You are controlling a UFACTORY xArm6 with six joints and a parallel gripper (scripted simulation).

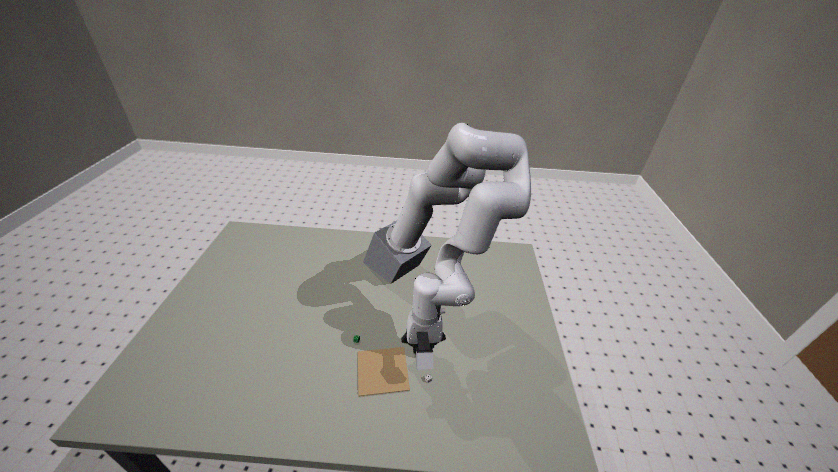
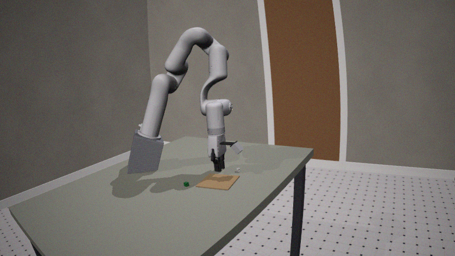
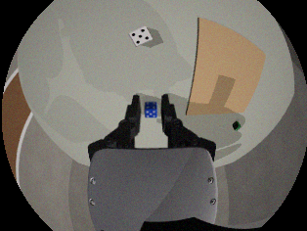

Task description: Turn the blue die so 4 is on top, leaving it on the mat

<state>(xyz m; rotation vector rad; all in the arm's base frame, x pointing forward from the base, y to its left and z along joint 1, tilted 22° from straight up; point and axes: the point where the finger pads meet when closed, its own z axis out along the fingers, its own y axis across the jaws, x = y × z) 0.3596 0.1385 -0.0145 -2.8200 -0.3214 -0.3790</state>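
My gripper is now 1 cm past the blue die and 1 cm above it. Also, from my hand: white die 8 cm ahead, 3 cm to the left, 1 cm below; then tan mat 10 cm to the right, 8 cm ahead, 2 cm below; then green die 21 cm to the right, 1 cm below, 1 cm behind.
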